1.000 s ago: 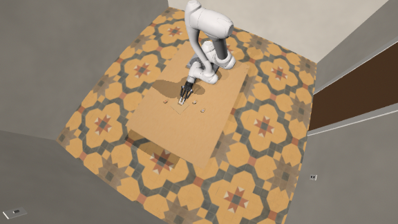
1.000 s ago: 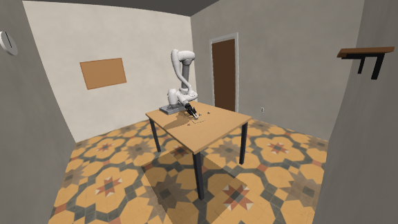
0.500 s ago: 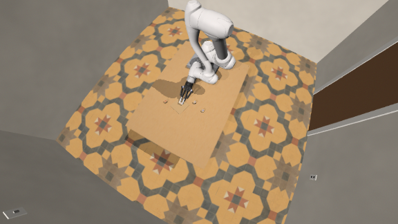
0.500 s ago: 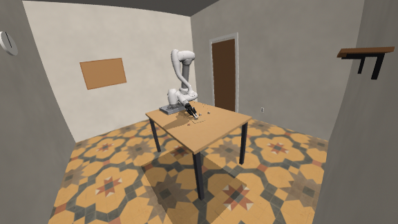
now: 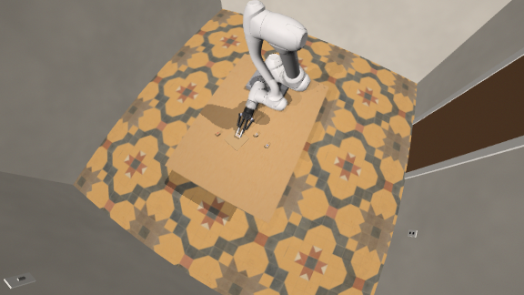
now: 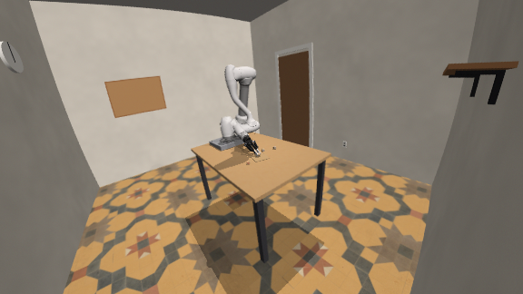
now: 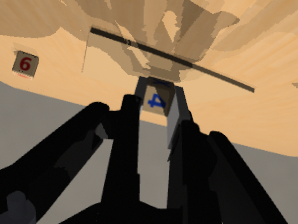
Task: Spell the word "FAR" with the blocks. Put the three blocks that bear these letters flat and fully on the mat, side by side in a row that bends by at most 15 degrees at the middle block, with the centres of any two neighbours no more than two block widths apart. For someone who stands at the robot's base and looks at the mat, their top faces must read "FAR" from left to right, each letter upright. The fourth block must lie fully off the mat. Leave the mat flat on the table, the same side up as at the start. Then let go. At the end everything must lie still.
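My gripper is now 40 mm short of the tan mat, 20 mm to the left of it and 40 mm above it. Round my hand: R block: 50 mm ahead, 170 mm to the right, 20 mm below.
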